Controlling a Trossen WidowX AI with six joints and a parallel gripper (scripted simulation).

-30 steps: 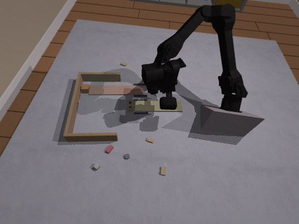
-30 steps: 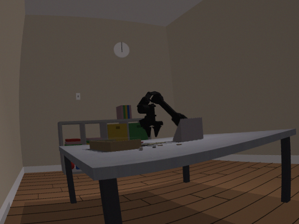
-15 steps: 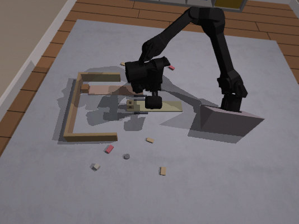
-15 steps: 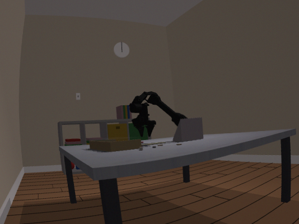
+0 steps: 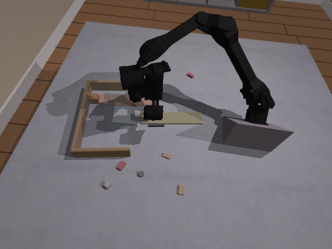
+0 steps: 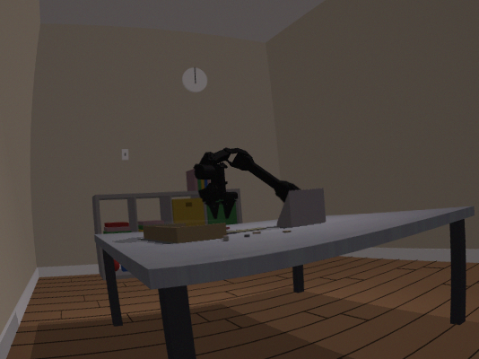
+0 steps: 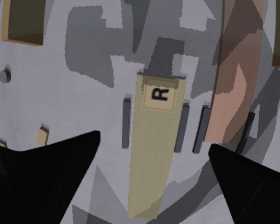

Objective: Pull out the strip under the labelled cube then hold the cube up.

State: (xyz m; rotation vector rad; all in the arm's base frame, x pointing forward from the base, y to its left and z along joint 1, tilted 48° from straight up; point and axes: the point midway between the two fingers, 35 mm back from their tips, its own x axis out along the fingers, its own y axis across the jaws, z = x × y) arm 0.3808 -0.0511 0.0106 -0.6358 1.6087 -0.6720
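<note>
My gripper tip is now 40 mm above the labelled cube and 30 mm short of it. The rest, counted from my gripper tip: olive strip: 80 mm behind, 60 mm below, 10 mm to the right; then pale block: 270 mm to the left, 130 mm ahead, 50 mm below.
</note>
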